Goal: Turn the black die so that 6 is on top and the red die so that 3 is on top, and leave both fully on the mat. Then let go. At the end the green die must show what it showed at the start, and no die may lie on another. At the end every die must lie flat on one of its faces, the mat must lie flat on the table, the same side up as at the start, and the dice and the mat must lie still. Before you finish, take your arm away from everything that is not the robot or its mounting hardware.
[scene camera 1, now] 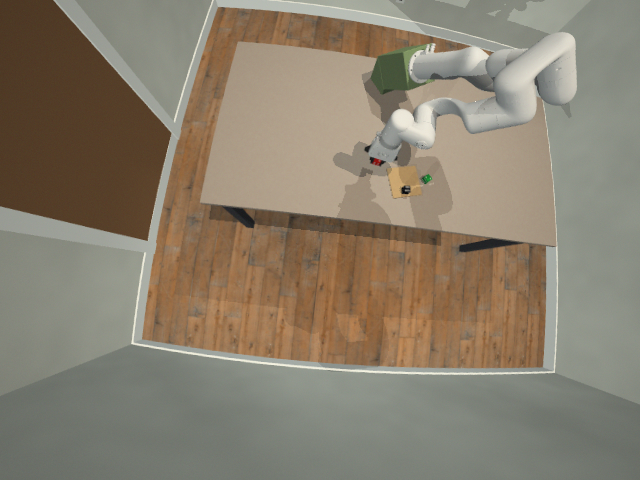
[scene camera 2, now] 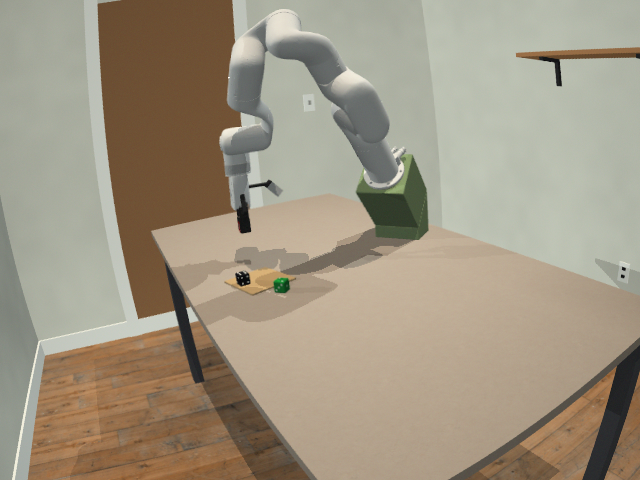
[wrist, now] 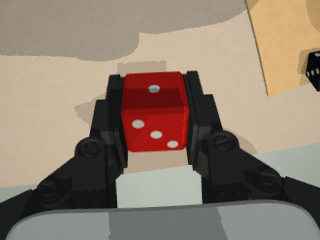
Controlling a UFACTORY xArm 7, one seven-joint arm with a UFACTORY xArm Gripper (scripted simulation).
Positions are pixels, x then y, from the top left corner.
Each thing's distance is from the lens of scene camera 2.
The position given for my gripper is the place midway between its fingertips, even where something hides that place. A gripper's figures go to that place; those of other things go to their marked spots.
my gripper (scene camera 2: 244, 231): 1.42 m
tan mat (scene camera 2: 262, 279): 1.29 m
